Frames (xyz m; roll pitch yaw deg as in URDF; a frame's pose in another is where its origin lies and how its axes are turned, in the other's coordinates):
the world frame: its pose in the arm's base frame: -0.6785 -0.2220 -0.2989 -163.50 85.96 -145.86
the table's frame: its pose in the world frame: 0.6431 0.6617 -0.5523 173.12 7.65 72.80
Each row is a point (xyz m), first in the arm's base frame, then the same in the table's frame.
Working: the arm's base frame: its pose in the table's frame: -1.0826 -0.6111 -1.1919 -90.69 63.01 161.79

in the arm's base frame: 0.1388 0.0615 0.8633
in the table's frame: -1.3512 -1.4308 -1.3482
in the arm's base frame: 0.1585 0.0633 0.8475
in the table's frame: -1.3534 -1.4134 -1.3665
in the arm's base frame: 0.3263 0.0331 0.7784
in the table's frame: -1.4305 -1.3157 -1.5019
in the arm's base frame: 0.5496 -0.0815 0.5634
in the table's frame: -1.5592 -1.0485 -1.6477
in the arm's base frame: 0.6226 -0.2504 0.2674
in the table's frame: -1.6448 -0.7109 -1.6345
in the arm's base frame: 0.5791 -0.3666 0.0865
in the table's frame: -1.6701 -0.5136 -1.5420
